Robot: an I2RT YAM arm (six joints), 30 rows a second.
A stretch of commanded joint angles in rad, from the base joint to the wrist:
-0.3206, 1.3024, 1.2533, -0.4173, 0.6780, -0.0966
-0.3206, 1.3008, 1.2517, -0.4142, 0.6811, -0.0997
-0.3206, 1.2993, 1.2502, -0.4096, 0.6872, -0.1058
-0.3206, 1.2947, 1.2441, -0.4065, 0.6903, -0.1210
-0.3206, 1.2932, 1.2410, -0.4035, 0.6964, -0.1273
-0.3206, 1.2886, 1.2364, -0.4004, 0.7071, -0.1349
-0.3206, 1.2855, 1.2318, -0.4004, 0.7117, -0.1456
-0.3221, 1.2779, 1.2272, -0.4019, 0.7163, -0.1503
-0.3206, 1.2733, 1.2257, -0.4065, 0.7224, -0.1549
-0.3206, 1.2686, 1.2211, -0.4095, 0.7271, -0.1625
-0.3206, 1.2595, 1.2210, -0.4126, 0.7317, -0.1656
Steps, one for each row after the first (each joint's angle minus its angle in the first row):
0.0000, -0.0016, -0.0016, 0.0031, 0.0031, -0.0031
0.0000, -0.0031, -0.0031, 0.0077, 0.0092, -0.0092
0.0000, -0.0077, -0.0092, 0.0108, 0.0123, -0.0244
0.0000, -0.0092, -0.0123, 0.0138, 0.0184, -0.0307
0.0000, -0.0138, -0.0169, 0.0169, 0.0291, -0.0383
0.0000, -0.0169, -0.0215, 0.0169, 0.0337, -0.0490
-0.0015, -0.0245, -0.0261, 0.0154, 0.0383, -0.0537
0.0000, -0.0291, -0.0276, 0.0108, 0.0444, -0.0583
0.0000, -0.0338, -0.0322, 0.0078, 0.0491, -0.0659
0.0000, -0.0429, -0.0323, 0.0047, 0.0537, -0.0690

